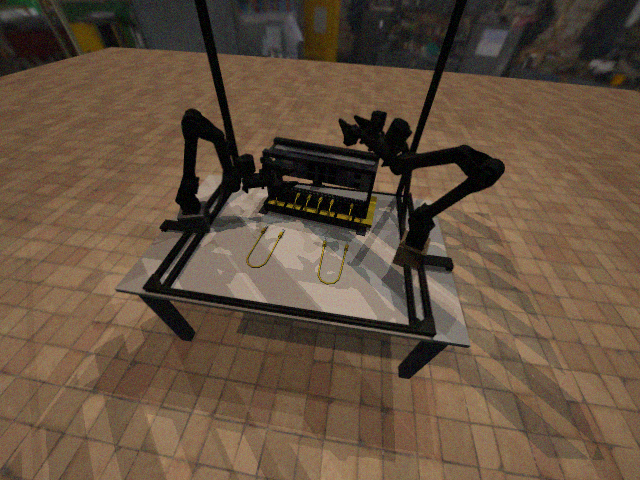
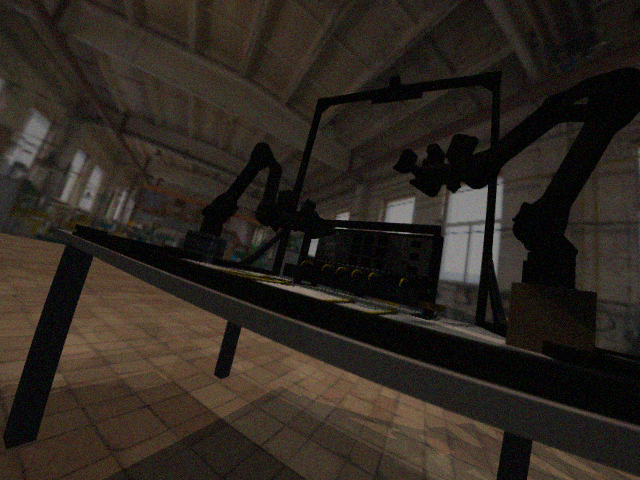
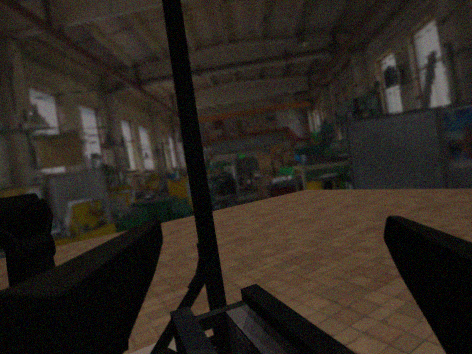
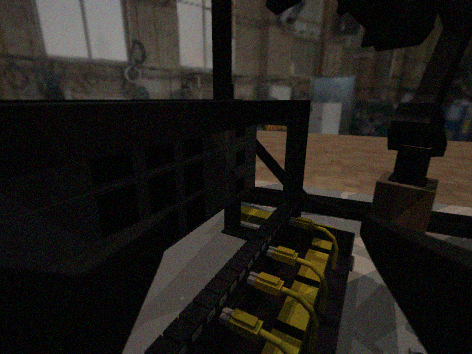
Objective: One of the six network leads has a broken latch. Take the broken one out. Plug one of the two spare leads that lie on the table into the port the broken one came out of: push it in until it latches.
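Places are measured from the left arm's base along level axes (x right, y up, z back), in metres.
Where they show: left gripper, fingertip midpoint: (image 1: pixel 346 117) (image 2: pixel 401 174) (image 3: pixel 272 228); right gripper, fingertip midpoint: (image 1: pixel 296 176) (image 2: pixel 335 229) (image 4: pixel 264 223); left arm's base, origin of the base link: (image 1: pixel 415 242) (image 2: pixel 548 289) (image 4: pixel 407 180); right arm's base, origin of the base link: (image 1: pixel 191 209) (image 2: pixel 208 235).
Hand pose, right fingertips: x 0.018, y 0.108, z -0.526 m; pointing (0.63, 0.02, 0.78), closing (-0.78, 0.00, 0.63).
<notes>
Each offset is from my right fingertips to the centre of the thing. "pt": to the spot under its first point. Level surfaces: height alone.
A black rack @[dy -0.079, dx +0.092, dz +0.055 m] (image 1: pixel 323 164) (image 2: pixel 385 254) (image 4: pixel 182 116) stands at the back of the table. At its foot several yellow network leads @[pt dy -0.128, dx +0.010, dz +0.096 m] (image 1: pixel 316 205) (image 2: pixel 356 273) (image 4: pixel 270 282) are plugged into a row of ports @[pt dy -0.113, dx +0.088, dz +0.068 m] (image 4: pixel 224 270). I cannot tell which latch is broken. Two spare yellow leads, one on the left (image 1: pixel 257 266) and one on the right (image 1: pixel 319 267), lie bent in a U on the table in front. My right gripper (image 1: pixel 270 172) (image 2: pixel 318 224) is open and empty at the rack's left end, level with its lower part. My left gripper (image 1: pixel 349 130) (image 2: pixel 409 164) (image 3: pixel 272 228) is open and empty, high above the rack's right end.
The grey table @[dy -0.210 m] (image 1: pixel 366 297) carries a black rail frame (image 1: pixel 290 310) with two tall posts, one on the left (image 1: pixel 218 81) (image 3: pixel 192 158) and one on the right (image 1: pixel 437 76). The arm bases stand at the left (image 1: pixel 187 216) and right (image 1: pixel 413 252) edges. Brick floor surrounds the table.
</notes>
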